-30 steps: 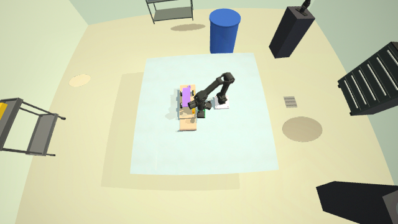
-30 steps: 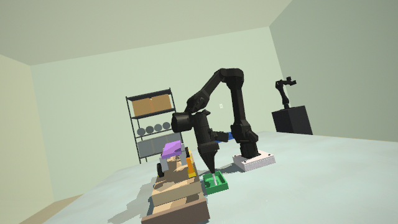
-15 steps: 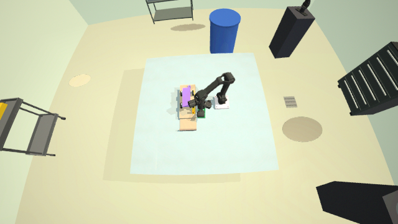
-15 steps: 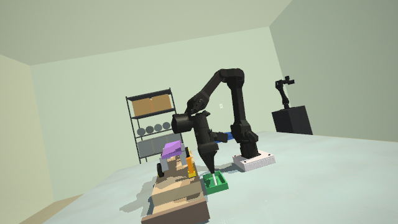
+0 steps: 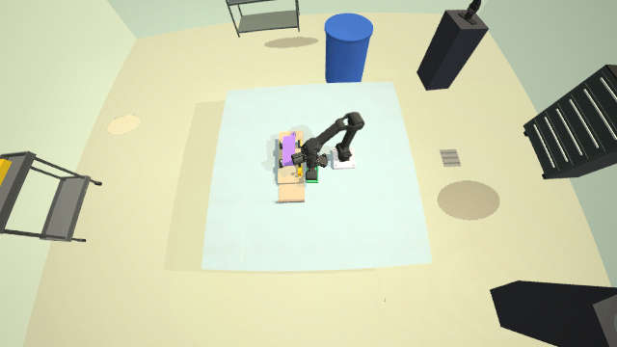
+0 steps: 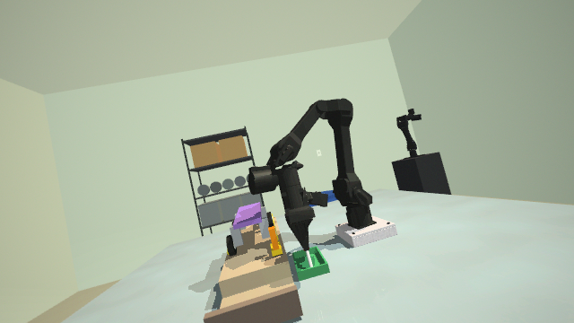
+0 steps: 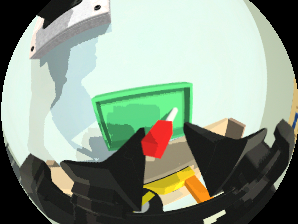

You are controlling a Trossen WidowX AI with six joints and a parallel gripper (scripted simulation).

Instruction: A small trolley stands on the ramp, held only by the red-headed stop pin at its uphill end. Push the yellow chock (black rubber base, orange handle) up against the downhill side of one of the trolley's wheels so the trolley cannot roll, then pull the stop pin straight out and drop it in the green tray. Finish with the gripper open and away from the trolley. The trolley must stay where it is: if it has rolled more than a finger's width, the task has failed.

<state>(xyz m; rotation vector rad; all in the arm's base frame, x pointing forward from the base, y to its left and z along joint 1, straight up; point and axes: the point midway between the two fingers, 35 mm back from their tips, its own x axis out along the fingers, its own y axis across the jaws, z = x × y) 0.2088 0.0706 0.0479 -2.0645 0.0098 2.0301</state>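
My gripper tip is 1 cm to the left of the green tray and 5 cm above it. The rest, counted from my gripper tip: red-headed stop pin: right at my gripper tip; then yellow chock: 7 cm ahead, 1 cm to the right, 4 cm above; then tan ramp: 11 cm ahead, 12 cm to the right.
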